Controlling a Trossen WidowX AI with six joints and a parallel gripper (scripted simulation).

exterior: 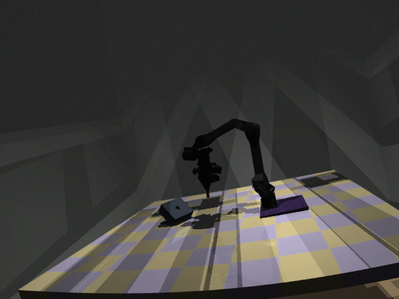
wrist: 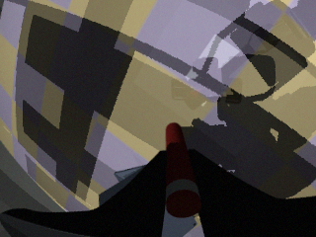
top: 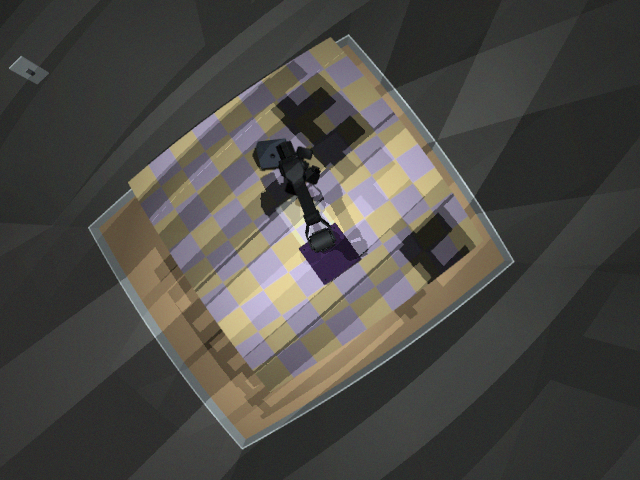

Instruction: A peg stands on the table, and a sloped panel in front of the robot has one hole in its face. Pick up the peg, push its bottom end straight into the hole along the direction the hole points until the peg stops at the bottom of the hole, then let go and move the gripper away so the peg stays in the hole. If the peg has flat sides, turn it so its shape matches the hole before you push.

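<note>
Now: the sloped panel 17 cm ahead of my gripper tip, 5 cm to the left of it and 7 cm below it. Also, from my gripper tip: red round peg 2 cm above.
</note>
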